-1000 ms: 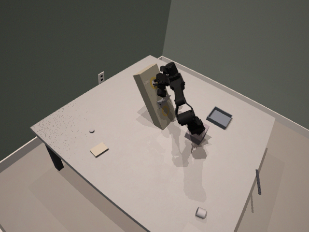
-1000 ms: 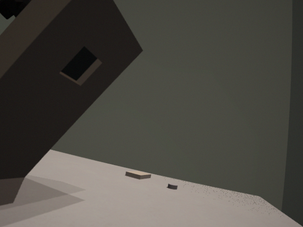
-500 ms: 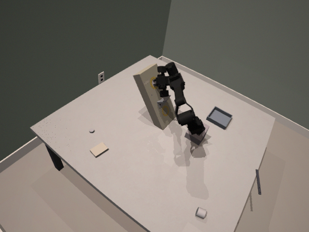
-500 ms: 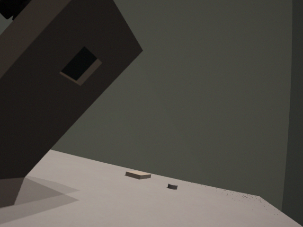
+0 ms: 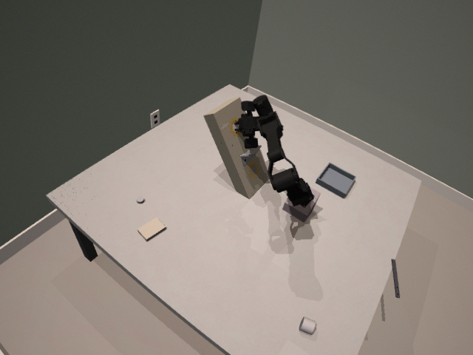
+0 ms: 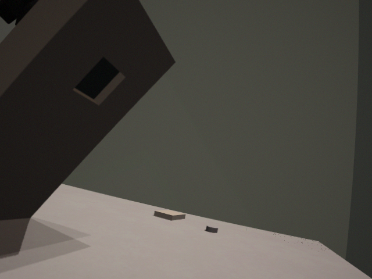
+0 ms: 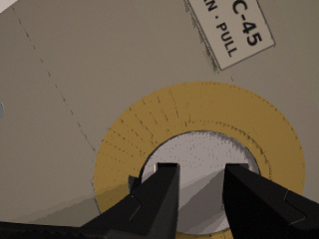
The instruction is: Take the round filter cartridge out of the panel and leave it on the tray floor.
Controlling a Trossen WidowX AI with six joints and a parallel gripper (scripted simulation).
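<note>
The white round cartridge is 10 mm ahead of my gripper tip and 10 mm below it. Round my gripper tip: tan service panel: 40 mm behind, 10 mm to the right, 80 mm below; grey bracket: 90 mm behind, 10 mm to the right, 100 mm below; small grey disc: 100 mm ahead, 420 mm to the left, 240 mm below.
</note>
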